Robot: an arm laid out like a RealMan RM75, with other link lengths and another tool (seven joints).
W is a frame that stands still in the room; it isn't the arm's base.
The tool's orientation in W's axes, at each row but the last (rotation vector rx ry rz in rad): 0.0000 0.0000 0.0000; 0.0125 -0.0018 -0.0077; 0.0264 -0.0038 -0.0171; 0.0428 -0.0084 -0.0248; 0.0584 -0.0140 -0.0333; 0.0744 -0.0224 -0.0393; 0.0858 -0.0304 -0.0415; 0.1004 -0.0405 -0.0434; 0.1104 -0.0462 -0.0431; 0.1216 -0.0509 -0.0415; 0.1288 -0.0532 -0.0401; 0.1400 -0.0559 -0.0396
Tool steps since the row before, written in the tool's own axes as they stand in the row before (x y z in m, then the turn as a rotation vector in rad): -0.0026 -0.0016 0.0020 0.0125 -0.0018 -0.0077; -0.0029 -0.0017 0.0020 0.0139 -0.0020 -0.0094; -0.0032 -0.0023 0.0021 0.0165 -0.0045 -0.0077; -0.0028 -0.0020 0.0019 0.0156 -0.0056 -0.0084; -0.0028 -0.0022 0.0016 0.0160 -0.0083 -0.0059; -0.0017 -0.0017 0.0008 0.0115 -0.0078 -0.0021; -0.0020 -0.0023 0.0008 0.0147 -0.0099 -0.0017; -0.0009 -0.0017 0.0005 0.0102 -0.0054 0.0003; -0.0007 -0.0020 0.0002 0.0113 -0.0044 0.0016; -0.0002 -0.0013 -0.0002 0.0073 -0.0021 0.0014; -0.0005 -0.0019 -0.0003 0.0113 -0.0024 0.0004; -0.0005 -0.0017 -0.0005 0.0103 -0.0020 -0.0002
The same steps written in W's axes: -0.0026 -0.0016 0.0020 0.0125 -0.0018 -0.0077; -0.0029 -0.0017 0.0020 0.0139 -0.0020 -0.0094; -0.0032 -0.0023 0.0020 0.0165 -0.0046 -0.0078; -0.0029 -0.0020 0.0018 0.0155 -0.0056 -0.0085; -0.0029 -0.0022 0.0014 0.0158 -0.0085 -0.0062; -0.0018 -0.0017 0.0006 0.0112 -0.0081 -0.0024; -0.0021 -0.0023 0.0005 0.0143 -0.0103 -0.0021; -0.0010 -0.0017 0.0003 0.0099 -0.0059 0.0001; -0.0008 -0.0020 -0.0001 0.0110 -0.0051 0.0016; -0.0002 -0.0013 -0.0004 0.0071 -0.0026 0.0015; -0.0006 -0.0018 -0.0006 0.0112 -0.0029 0.0007; -0.0005 -0.0016 -0.0008 0.0102 -0.0024 0.0001
